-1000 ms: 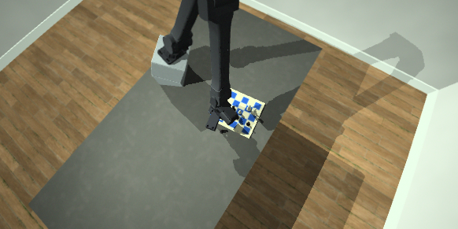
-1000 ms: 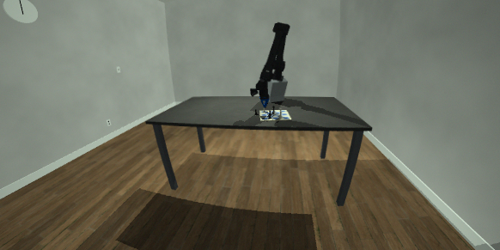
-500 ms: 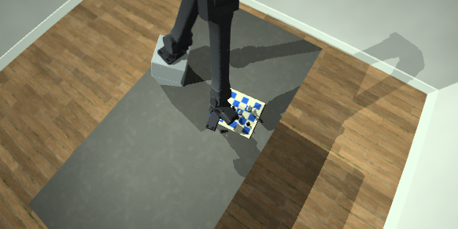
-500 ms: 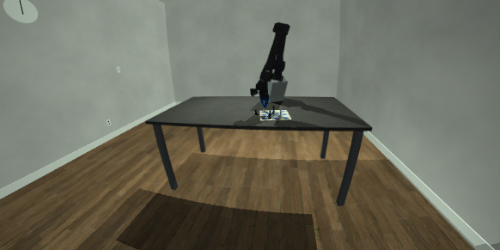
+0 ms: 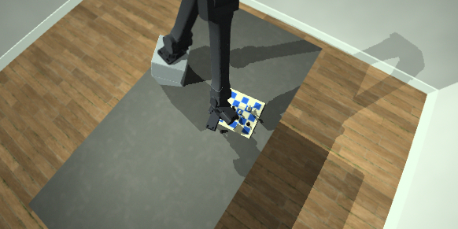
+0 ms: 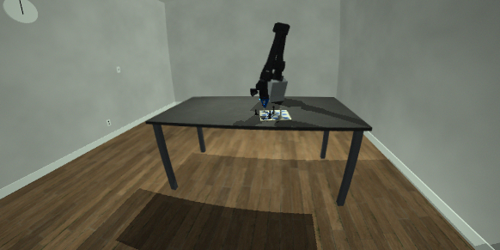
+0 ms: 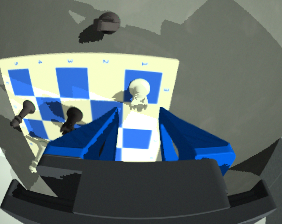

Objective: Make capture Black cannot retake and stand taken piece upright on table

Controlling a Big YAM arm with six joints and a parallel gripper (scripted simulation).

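My gripper is now 30 mm above the white piece. From my hand the other things lie so: black piece: 50 mm to the right, 50 mm ahead, 40 mm below; cream chessboard: 90 mm to the left, 50 mm below, 50 mm ahead.
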